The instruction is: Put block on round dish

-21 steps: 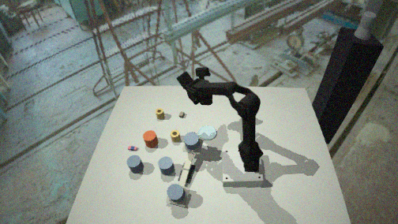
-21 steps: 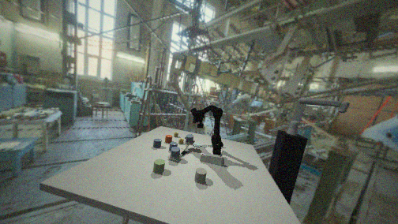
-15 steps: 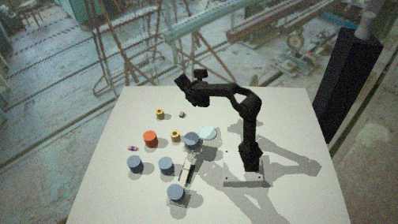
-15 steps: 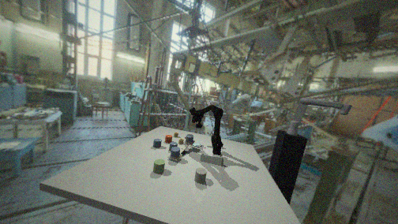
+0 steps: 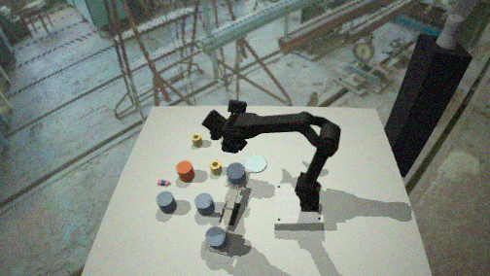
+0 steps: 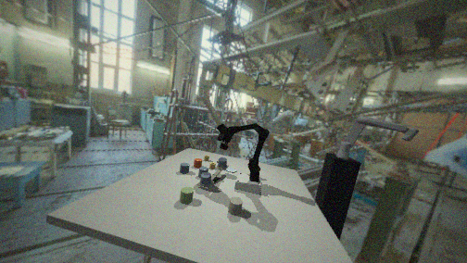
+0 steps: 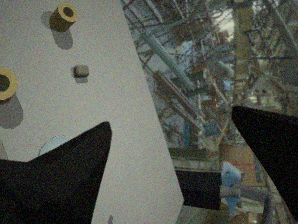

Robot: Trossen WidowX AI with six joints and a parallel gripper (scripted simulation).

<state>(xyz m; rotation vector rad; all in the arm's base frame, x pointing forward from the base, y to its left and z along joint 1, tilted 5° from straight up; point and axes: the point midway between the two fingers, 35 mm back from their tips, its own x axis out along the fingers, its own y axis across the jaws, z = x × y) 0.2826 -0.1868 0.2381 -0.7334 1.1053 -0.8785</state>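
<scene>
Now: the grey block 1 cm ahead of my gripper tip, 39 cm to the left of it and 22 cm below it. The rest, counted from my gripper tip: eraser 32 cm ahead, 15 cm to the left, 25 cm below; then orange cylinder 22 cm ahead, 8 cm to the left, 22 cm below; then pale round dish 7 cm behind, 26 cm below.
</scene>
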